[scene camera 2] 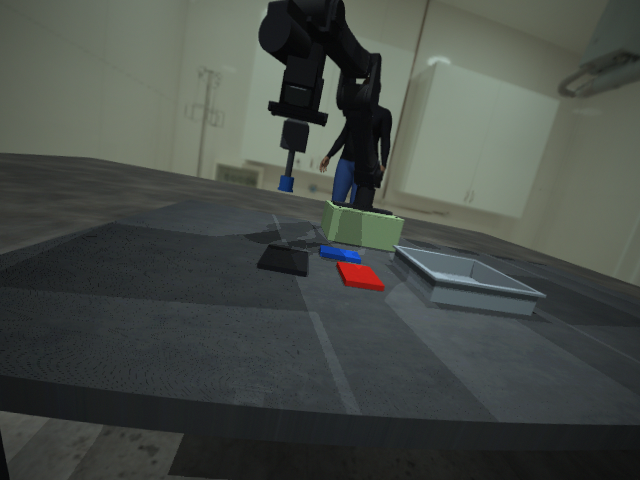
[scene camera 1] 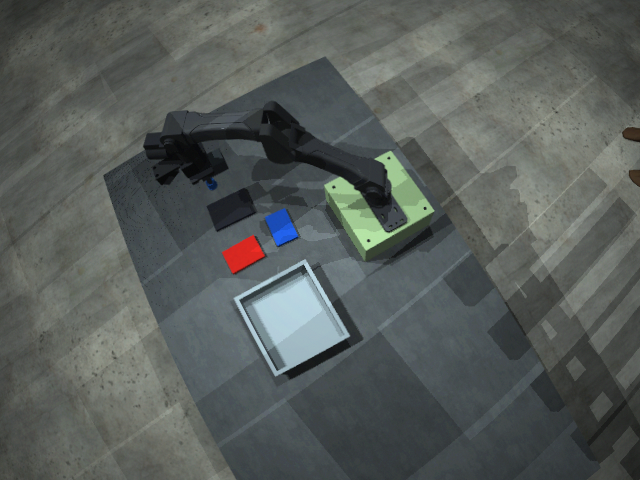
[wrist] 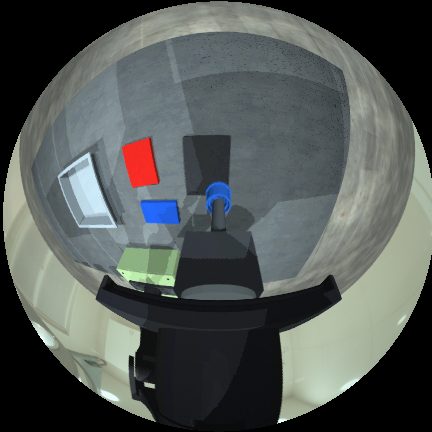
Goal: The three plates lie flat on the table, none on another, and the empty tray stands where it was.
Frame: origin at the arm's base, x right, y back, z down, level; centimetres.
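Where they show: hand, tool point: (scene camera 2: 285, 190) (scene camera 1: 212, 185) (wrist: 218, 192); arm's base, link origin: (scene camera 2: 361, 209) (scene camera 1: 378, 198) (wrist: 153, 287).
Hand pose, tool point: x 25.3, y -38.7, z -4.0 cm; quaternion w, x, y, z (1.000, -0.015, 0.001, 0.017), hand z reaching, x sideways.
Things, the pixels of their top centre, and the offset from my tool point. Level surfaces: height alone.
- black plate, top centre: (wrist: 206, 166) (scene camera 2: 285, 256) (scene camera 1: 230, 208) dx -2.4, dy +1.0, dz +13.2 cm
- red plate, top centre: (scene camera 2: 359, 272) (wrist: 138, 163) (scene camera 1: 242, 254) dx -17.4, dy -1.5, dz +13.2 cm
- smaller blue plate, top centre: (scene camera 2: 340, 251) (wrist: 158, 213) (scene camera 1: 281, 226) dx -15.5, dy +12.1, dz +13.2 cm
- tray, top centre: (scene camera 2: 460, 266) (scene camera 1: 290, 317) (wrist: 79, 198) dx -41.4, dy +2.3, dz +9.3 cm
- table, surface height: dz +14.3 cm
A black plate (scene camera 1: 231, 209) (scene camera 2: 283, 259) (wrist: 207, 162), the largest, lies flat on the table. A red plate (scene camera 1: 244, 254) (scene camera 2: 360, 276) (wrist: 140, 162) lies flat beside it. A smaller blue plate (scene camera 1: 281, 227) (scene camera 2: 340, 254) (wrist: 160, 212) lies flat near both. The three are apart, none on another. The tray (scene camera 1: 261, 340) (scene camera 2: 483, 301) (wrist: 104, 204) is pale blue-grey, stands upright and is empty. My gripper (scene camera 1: 211, 184) (scene camera 2: 285, 184) (wrist: 218, 196), a blue suction cup, is open with nothing on it. It hangs high above the table, near the black plate's edge.
The arm's base stands on a green block (scene camera 1: 348, 227) (scene camera 2: 361, 228) (wrist: 148, 265), beyond the blue plate from the black plate. The table (scene camera 1: 361, 403) (scene camera 2: 206, 351) (wrist: 280, 120) has its edges in view. A person (scene camera 2: 343, 167) stands behind the table in scene camera 2.
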